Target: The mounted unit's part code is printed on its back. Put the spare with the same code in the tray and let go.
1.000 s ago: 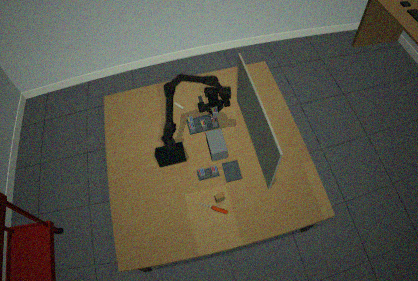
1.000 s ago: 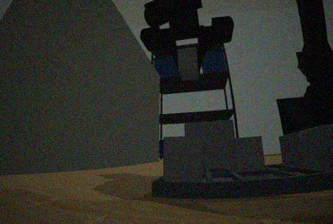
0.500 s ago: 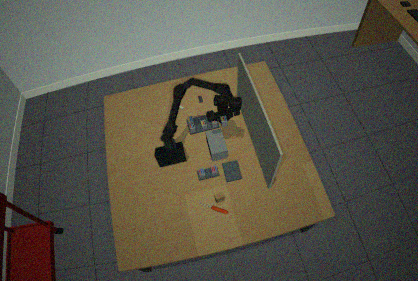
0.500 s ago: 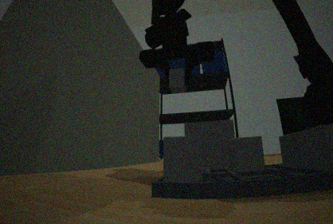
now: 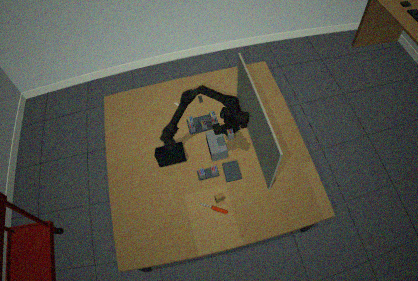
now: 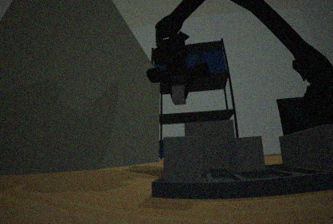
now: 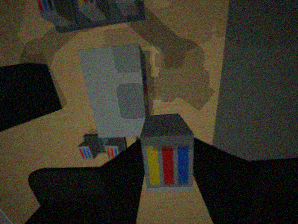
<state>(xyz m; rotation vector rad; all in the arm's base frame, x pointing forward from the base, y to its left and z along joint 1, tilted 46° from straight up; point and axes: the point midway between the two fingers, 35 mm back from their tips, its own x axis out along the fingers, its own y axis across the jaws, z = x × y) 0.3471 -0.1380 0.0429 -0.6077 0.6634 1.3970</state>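
Now: the dark tray 4 cm behind my gripper tip, 15 cm to the right of it and 19 cm below it. Round my gripper tip: tall grey panel: 16 cm ahead, 2 cm to the left, 3 cm above; then grey mounted unit: 7 cm behind, 4 cm to the left, 14 cm below; then dark rack: 10 cm behind, 24 cm to the left, 18 cm below.
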